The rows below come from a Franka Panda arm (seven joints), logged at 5 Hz.
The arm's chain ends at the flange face. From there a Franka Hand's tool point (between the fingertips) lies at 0.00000 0.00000 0.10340 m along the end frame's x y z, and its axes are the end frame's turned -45 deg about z.
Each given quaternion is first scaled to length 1.
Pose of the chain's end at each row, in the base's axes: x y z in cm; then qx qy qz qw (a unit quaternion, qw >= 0):
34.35 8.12 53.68 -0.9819 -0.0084 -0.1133 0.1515
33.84 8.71 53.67 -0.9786 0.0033 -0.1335 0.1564
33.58 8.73 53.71 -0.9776 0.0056 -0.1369 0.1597
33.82 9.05 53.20 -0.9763 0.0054 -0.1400 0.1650
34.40 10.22 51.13 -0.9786 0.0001 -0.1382 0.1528
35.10 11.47 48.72 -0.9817 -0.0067 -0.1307 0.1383
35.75 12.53 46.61 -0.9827 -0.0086 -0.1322 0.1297
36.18 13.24 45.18 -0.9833 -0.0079 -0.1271 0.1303
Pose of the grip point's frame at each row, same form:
36.62 11.22 44.08 -0.9039 -0.3835 -0.1627 0.0966
36.55 11.87 44.20 -0.9054 -0.3715 -0.1832 0.0934
36.37 11.94 44.29 -0.9053 -0.3689 -0.1876 0.0952
36.66 12.37 43.83 -0.9040 -0.3686 -0.1925 0.0989
37.20 13.31 41.67 -0.9041 -0.3744 -0.1861 0.0883
37.73 14.30 39.13 -0.9044 -0.3819 -0.1737 0.0778
38.41 15.19 36.98 -0.9046 -0.3840 -0.1718 0.0692
38.74 15.91 35.53 -0.9054 -0.3836 -0.1673 0.0717

